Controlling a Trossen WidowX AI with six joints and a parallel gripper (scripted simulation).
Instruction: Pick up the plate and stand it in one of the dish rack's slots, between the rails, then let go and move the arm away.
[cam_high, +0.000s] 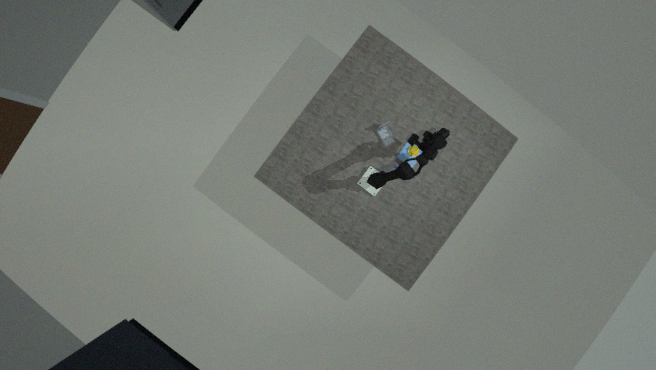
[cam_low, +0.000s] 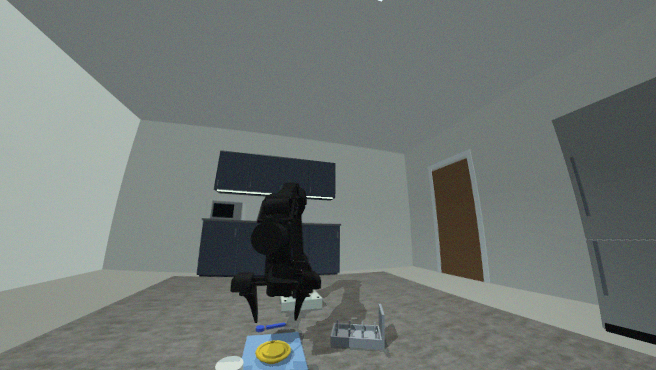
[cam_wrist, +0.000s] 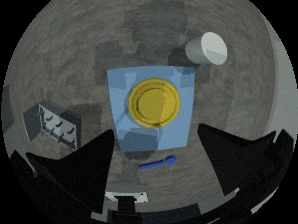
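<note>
My gripper tip is now 6 cm above the yellow plate. From my gripper tip the other things lie so: white cup (8 cm to the right, 8 cm ahead, 5 cm below); grey dish rack (20 cm to the left, 5 cm below, 1 cm behind); blue spoon (14 cm behind, 7 cm below, 1 cm to the right).
</note>
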